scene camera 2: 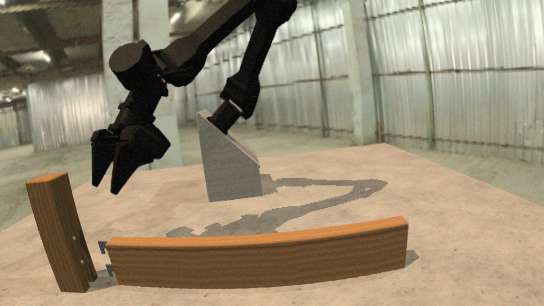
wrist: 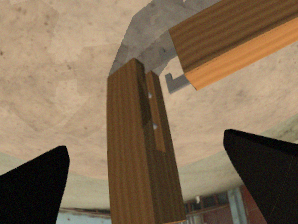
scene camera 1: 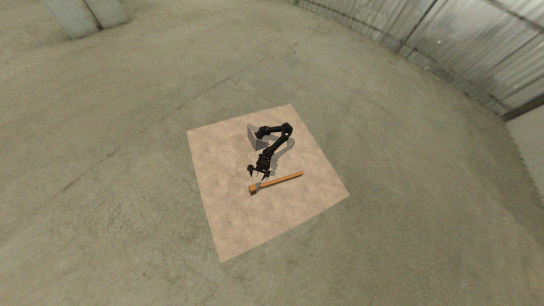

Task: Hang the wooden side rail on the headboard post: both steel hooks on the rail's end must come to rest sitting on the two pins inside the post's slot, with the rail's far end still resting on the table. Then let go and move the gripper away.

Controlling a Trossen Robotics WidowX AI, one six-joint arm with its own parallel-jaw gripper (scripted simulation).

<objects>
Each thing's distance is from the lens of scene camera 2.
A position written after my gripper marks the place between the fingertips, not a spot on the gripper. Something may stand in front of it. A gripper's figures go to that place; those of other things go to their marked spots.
my gripper (scene camera 2: 103,189): 0.51 m
wooden side rail (scene camera 2: 329,253): 0.40 m
</objects>
